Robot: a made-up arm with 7 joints. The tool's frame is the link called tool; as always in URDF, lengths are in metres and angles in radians.
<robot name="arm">
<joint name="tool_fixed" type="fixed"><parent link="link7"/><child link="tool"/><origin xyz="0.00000 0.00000 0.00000" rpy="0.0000 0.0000 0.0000"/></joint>
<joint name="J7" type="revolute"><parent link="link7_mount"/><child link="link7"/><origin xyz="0.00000 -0.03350 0.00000" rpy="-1.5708 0.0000 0.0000"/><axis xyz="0 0 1"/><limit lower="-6.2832" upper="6.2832"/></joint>
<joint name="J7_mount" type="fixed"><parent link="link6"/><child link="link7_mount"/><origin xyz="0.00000 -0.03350 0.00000" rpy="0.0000 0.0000 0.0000"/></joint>
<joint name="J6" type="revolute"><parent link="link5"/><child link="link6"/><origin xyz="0.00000 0.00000 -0.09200" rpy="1.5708 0.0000 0.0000"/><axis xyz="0 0 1"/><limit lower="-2.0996" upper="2.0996"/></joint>
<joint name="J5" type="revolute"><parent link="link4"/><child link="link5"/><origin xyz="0.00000 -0.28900 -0.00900" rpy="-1.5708 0.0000 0.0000"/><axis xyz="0 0 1"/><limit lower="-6.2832" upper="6.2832"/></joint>
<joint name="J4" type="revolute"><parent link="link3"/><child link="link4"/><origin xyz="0.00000 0.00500 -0.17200" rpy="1.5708 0.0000 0.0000"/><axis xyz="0 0 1"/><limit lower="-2.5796" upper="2.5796"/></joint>
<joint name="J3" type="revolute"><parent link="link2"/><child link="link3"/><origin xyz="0.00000 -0.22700 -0.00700" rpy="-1.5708 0.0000 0.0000"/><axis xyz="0 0 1"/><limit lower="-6.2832" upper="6.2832"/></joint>
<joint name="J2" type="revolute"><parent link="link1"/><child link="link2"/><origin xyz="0.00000 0.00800 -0.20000" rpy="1.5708 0.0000 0.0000"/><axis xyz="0 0 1"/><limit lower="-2.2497" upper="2.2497"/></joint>
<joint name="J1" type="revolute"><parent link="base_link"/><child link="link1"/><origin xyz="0.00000 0.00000 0.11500" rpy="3.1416 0.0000 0.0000"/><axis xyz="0 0 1"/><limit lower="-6.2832" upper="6.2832"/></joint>
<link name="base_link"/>
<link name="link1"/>
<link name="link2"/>
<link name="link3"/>
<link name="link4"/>
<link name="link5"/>
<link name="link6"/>
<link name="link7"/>
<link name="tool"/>
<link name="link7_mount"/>
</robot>
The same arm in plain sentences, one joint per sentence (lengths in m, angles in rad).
The arm has seven revolute joints in a row. What follows holds with every joint at zero, and every direction is one of the base frame's. Joint 1 lies 0.115 m along +z from the base frame's origin and rotates about -z, from -6.2832 to 6.2832 rad. Joint 2 lies 0.008 m along -y and 0.2 m along +z from joint 1 and rotates about +y, from -2.2497 to 2.2497 rad. Joint 3 lies 0.007 m along -y and 0.227 m along +z from joint 2 and rotates about -z, from -6.2832 to 6.2832 rad. Joint 4 lies 0.005 m along -y and 0.172 m along +z from joint 3 and rotates about +y, from -2.5796 to 2.5796 rad. Joint 5 lies 0.009 m along -y and 0.289 m along +z from joint 4 and rotates about -z, from -6.2832 to 6.2832 rad. Joint 6 lies 0.092 m along +z from joint 5 and rotates about +y, from -2.0996 to 2.0996 rad. Joint 7 lies 0.067 m along +z from joint 6 and rotates about -z, from -6.2832 to 6.2832 rad. The tool frame, which is the frame that the pose is given for, lies at the same point as joint 7; its axes are the base frame's turned by roll -3.1416, pitch 0 and yaw 0 rad (as in URDF: about the fixed x, then y, then z).
